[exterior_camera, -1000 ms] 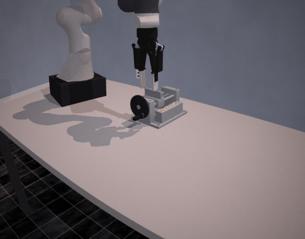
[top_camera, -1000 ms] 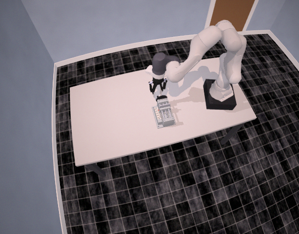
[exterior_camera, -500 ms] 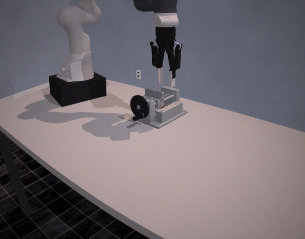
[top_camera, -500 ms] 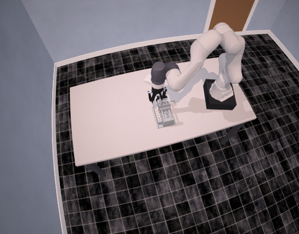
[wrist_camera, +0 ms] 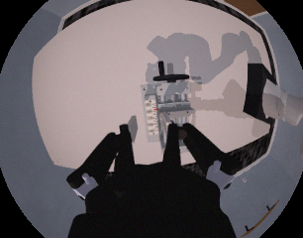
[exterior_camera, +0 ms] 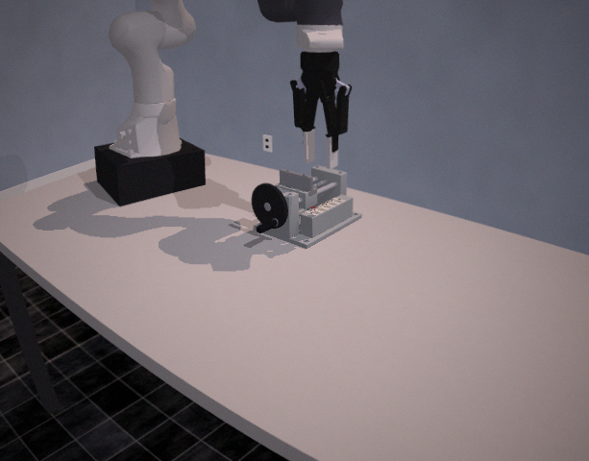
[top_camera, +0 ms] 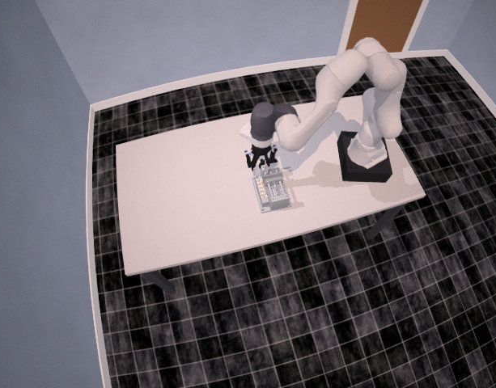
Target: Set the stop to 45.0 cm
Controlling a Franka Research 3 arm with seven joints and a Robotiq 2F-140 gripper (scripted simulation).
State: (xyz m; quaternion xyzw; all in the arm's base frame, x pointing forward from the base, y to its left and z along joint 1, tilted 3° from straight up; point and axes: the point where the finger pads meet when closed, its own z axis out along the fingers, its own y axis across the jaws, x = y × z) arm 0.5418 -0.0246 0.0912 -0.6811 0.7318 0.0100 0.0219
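The black handwheel lies 60 mm behind my hand, 100 mm to the right of it and 130 mm below it. Also, from my hand: grey stop fixture (50 mm behind, 10 mm to the left, 100 mm below).
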